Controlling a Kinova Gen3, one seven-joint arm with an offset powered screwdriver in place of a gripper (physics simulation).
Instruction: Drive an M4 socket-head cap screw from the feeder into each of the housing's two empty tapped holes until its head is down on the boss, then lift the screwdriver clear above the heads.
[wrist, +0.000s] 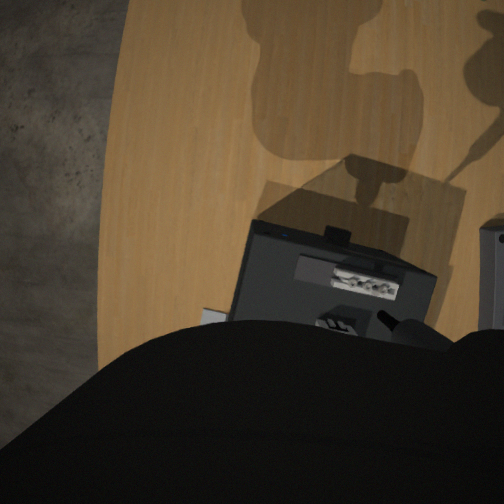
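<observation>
The screw feeder (330, 285) is a dark grey box on the wooden table, at centre right of the wrist view. A light window (365, 284) on its top shows several screws lying in a row. A small slotted outlet (336, 322) sits at its near edge. The black body of my screwdriver (250, 420) fills the bottom of the view and hides the feeder's near side. A short dark tip (387, 319) pokes up from it beside the outlet, over the feeder's near right corner. I cannot tell whether a screw is on it. No tapped holes are visible.
A grey block (492, 280) is cut off by the right edge, right of the feeder. A small light grey piece (214, 316) shows at the feeder's left foot. The table's rounded edge (107, 200) runs down the left, with dark floor (50, 200) beyond.
</observation>
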